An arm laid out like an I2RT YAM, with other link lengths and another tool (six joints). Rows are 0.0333 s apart.
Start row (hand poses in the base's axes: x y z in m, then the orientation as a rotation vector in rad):
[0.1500 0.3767 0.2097 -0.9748 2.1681 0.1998]
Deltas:
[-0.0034 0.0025 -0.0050 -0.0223 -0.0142 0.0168]
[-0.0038 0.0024 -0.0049 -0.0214 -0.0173 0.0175]
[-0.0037 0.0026 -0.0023 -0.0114 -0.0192 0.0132]
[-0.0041 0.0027 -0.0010 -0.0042 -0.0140 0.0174]
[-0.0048 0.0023 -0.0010 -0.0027 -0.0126 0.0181]
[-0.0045 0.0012 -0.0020 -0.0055 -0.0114 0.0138]
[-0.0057 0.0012 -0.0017 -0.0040 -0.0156 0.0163]
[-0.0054 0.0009 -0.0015 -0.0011 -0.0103 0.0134]
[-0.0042 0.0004 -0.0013 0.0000 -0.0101 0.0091]
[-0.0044 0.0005 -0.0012 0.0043 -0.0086 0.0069]
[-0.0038 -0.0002 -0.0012 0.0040 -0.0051 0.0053]
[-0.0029 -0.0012 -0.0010 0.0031 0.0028 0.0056]
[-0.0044 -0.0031 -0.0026 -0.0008 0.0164 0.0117]
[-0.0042 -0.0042 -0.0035 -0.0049 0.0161 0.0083]
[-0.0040 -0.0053 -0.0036 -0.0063 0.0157 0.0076]
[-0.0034 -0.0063 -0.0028 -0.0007 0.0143 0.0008]
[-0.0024 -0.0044 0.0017 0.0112 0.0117 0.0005]
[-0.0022 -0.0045 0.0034 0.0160 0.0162 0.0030]
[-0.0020 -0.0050 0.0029 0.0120 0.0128 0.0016]
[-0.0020 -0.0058 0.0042 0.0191 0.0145 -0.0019]
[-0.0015 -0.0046 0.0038 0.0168 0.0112 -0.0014]
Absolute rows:
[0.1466 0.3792 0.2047 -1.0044 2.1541 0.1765]
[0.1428 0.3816 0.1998 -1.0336 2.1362 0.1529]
[0.1391 0.3842 0.1975 -1.0519 2.1156 0.1367]
[0.1350 0.3869 0.1965 -1.0710 2.0954 0.1330]
[0.1302 0.3892 0.1955 -1.0899 2.0756 0.1320]
[0.1257 0.3904 0.1935 -1.1060 2.0598 0.1267]
[0.1200 0.3916 0.1918 -1.1230 2.0384 0.1217]
[0.1146 0.3925 0.1903 -1.1359 2.0224 0.1213]
[0.1104 0.3929 0.1890 -1.1437 2.0085 0.1199]
[0.1060 0.3934 0.1878 -1.1467 1.9960 0.1226]
[0.1022 0.3932 0.1866 -1.1488 1.9875 0.1262]
[0.0993 0.3920 0.1856 -1.1529 1.9860 0.1338]
[0.0949 0.3889 0.1830 -1.1675 1.9941 0.1490]
[0.0907 0.3847 0.1795 -1.1813 2.0049 0.1583]
[0.0867 0.3794 0.1759 -1.1952 2.0161 0.1657]
[0.0833 0.3731 0.1731 -1.1984 2.0282 0.1744]
[0.0809 0.3687 0.1748 -1.1936 2.0345 0.1932]
[0.0787 0.3642 0.1782 -1.1889 2.0416 0.2209]
[0.0767 0.3592 0.1811 -1.1847 2.0477 0.2418]
[0.0747 0.3534 0.1853 -1.1725 2.0546 0.2692]
[0.0732 0.3488 0.1891 -1.1618 2.0590 0.2924]

